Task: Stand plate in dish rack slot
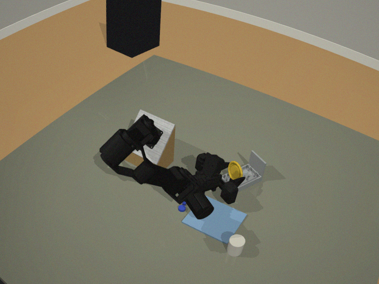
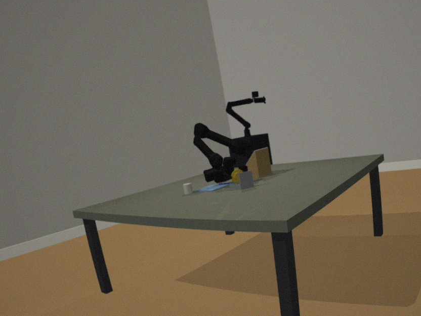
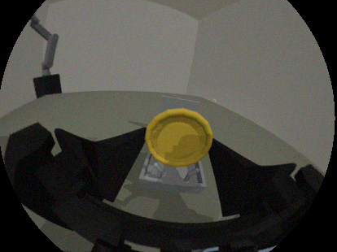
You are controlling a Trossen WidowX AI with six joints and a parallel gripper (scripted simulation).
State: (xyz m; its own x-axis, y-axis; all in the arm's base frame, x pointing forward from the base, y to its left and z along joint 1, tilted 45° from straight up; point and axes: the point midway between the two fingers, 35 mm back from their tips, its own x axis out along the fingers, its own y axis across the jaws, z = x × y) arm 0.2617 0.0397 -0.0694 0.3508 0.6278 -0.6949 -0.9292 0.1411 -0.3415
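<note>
Now: the yellow plate 1 cm to the right of my gripper tip. Round my gripper tip: grey dish rack (1 cm ahead, 2 cm to the left, 3 cm below); then blue spoon (6 cm behind, 18 cm to the right, 5 cm below); then light blue mat (4 cm ahead, 17 cm to the right, 5 cm below).
</note>
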